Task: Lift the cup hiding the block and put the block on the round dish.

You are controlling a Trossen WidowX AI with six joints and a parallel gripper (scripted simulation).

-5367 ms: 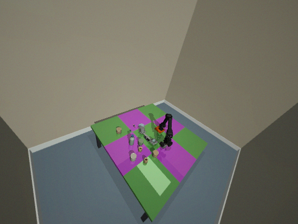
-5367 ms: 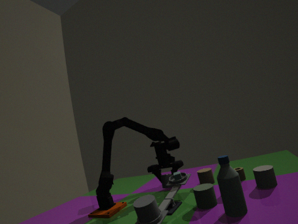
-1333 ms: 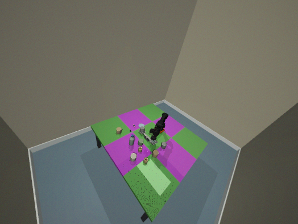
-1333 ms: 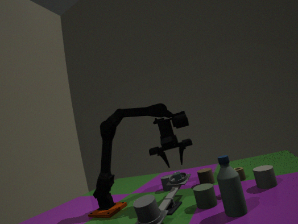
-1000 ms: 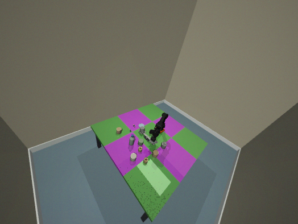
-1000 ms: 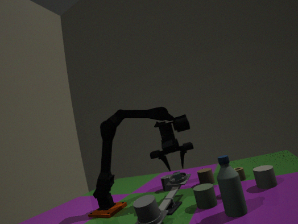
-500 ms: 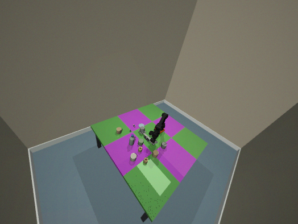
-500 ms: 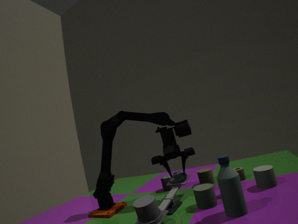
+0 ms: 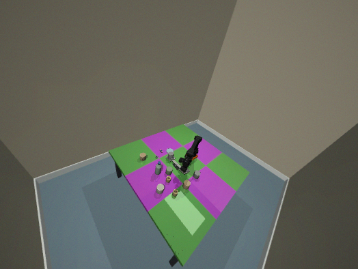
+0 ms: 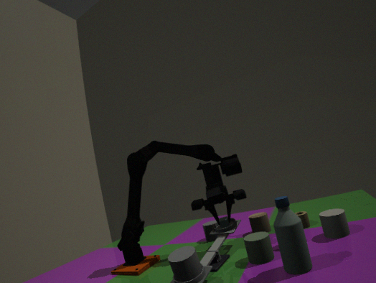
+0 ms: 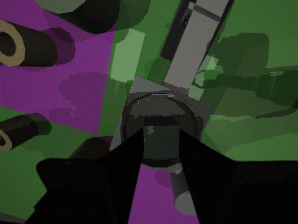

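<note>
My gripper tip is 280 mm to the left of the grey cup, 30 mm past it and 20 mm above it. From my gripper tip the other things lie so: small balance 120 mm to the right, 40 mm below, 10 mm behind; then grey-green cylinder 130 mm to the right, 110 mm ahead, 50 mm below; then light-blue block right at my gripper tip.
</note>
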